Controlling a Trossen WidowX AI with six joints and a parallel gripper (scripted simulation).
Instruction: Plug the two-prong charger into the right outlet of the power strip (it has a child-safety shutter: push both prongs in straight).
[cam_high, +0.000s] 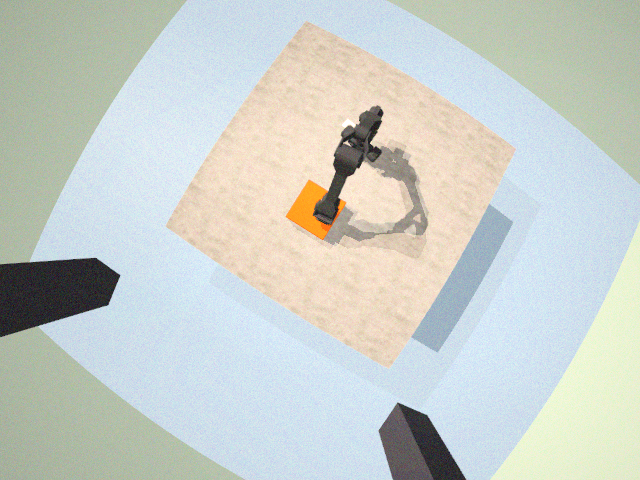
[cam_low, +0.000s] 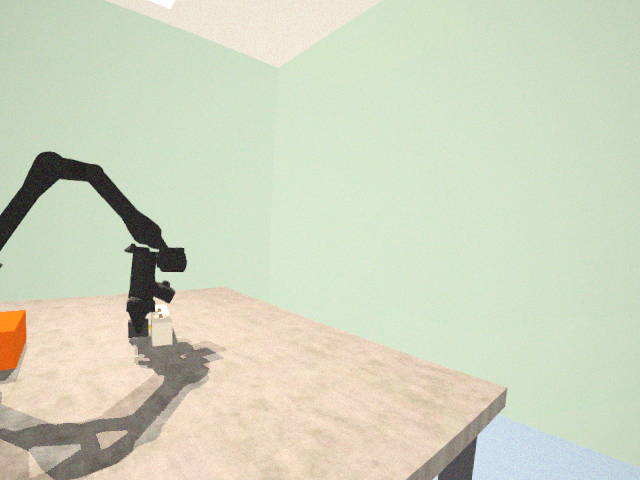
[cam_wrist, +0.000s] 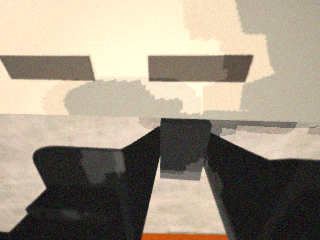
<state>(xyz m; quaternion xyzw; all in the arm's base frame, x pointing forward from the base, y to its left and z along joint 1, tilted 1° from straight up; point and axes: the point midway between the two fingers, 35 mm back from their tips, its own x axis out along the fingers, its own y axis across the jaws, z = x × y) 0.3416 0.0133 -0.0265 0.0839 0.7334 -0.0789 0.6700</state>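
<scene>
Right now the charger is 20 mm ahead of my gripper tip and 10 mm above it.
</scene>
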